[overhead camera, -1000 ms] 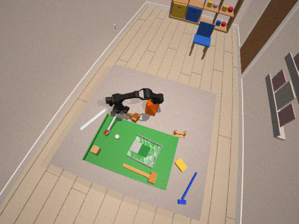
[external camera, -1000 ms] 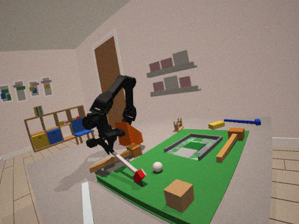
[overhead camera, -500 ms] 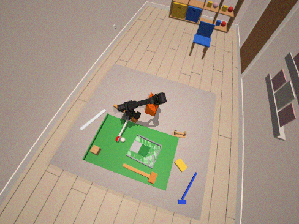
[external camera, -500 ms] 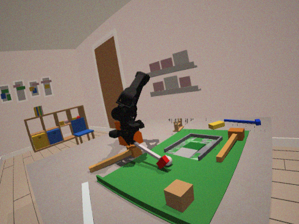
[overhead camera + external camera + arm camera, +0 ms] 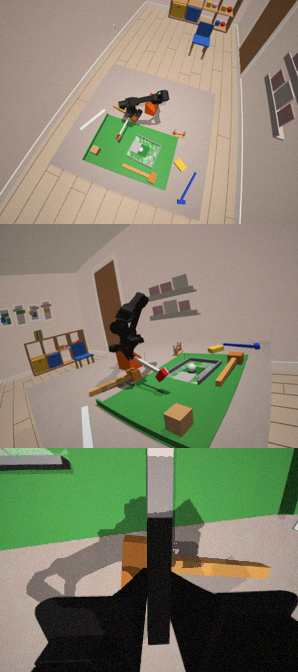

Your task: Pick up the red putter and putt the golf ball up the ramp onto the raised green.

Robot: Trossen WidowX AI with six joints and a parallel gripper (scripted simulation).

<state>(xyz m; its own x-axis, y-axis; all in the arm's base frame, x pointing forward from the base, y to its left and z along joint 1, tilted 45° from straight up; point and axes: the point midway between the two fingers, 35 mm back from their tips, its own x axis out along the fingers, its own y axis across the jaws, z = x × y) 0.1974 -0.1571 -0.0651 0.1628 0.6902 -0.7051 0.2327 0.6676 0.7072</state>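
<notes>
The red putter is 11 cm ahead of my gripper tip and 2 cm to the right of it. Also, from my gripper tip: white golf ball 27 cm ahead, 15 cm to the left, 9 cm below; white bar 37 cm to the right, 12 cm below, 8 cm ahead; green mat 27 cm ahead, 12 cm below, 8 cm to the left.
</notes>
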